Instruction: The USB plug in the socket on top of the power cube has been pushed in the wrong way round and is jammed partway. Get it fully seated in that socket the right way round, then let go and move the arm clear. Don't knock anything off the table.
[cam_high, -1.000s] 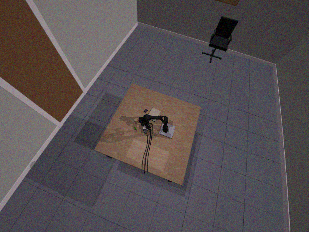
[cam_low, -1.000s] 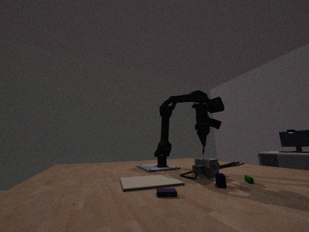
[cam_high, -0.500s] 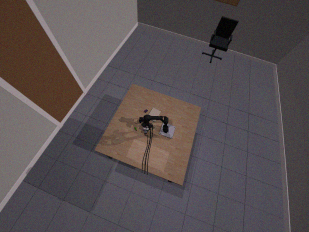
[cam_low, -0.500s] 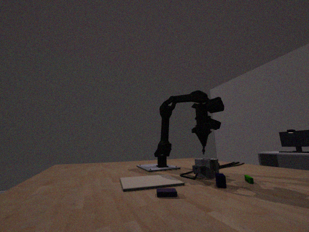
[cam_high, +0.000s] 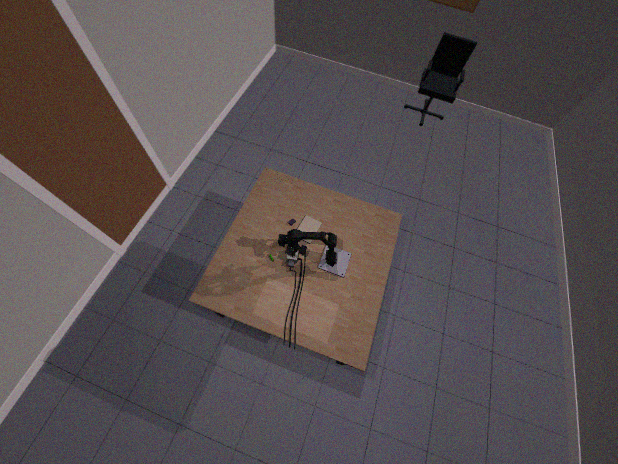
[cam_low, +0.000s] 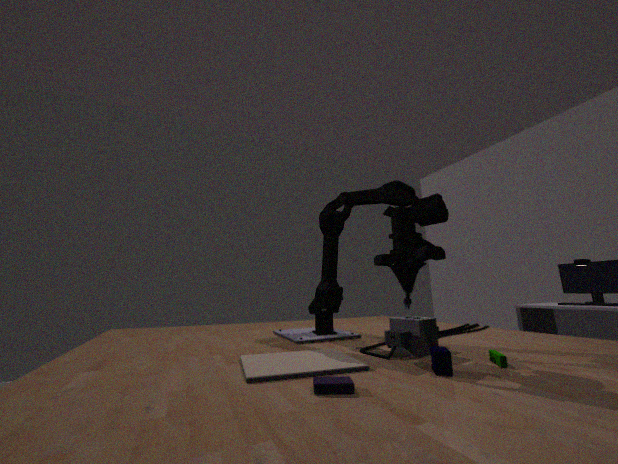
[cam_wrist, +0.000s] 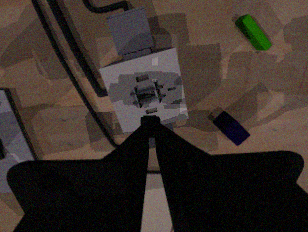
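Right now my gripper tip is 2 cm above the dark USB plug. Round my gripper tip: dark blue block 14 cm ahead, 5 cm to the right, 12 cm below; then green block 13 cm ahead, 10 cm to the left, 12 cm below; then USB socket 1 cm to the left, 7 cm below.
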